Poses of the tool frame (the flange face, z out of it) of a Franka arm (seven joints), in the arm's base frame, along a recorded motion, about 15 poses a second.
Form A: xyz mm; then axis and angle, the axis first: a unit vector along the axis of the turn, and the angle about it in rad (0 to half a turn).
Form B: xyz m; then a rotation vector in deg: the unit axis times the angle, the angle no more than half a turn. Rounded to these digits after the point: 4 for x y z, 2 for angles.
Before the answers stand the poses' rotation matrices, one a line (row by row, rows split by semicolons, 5 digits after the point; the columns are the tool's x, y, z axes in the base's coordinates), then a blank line. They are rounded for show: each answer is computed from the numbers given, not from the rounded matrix.
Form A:
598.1, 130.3, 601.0, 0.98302, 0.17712, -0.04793, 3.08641
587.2, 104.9, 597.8, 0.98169, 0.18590, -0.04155, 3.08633
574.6, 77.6, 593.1, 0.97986, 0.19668, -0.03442, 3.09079
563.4, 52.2, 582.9, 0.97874, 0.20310, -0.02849, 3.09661
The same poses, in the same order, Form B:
0.93271 0.35060 -0.08439; 0.34532 -0.93578 -0.07118; -0.10393 0.03725 -0.99389
0.92749 0.36701 -0.07125; 0.36242 -0.92941 -0.06966; -0.09178 0.03879 -0.99502
0.92032 0.38694 -0.05742; 0.38344 -0.92139 -0.06329; -0.07740 0.03623 -0.99634
0.91592 0.39865 -0.04661; 0.39608 -0.91653 -0.05558; -0.06487 0.03244 -0.99737

0.5981, 0.1303, 0.6010, 173.84, 31.32, -8.48
0.5872, 0.1049, 0.5978, 173.60, 32.87, -7.35
0.5746, 0.0776, 0.5931, 173.52, 34.83, -6.10
0.5634, 0.0522, 0.5829, 173.65, 36.03, -5.05

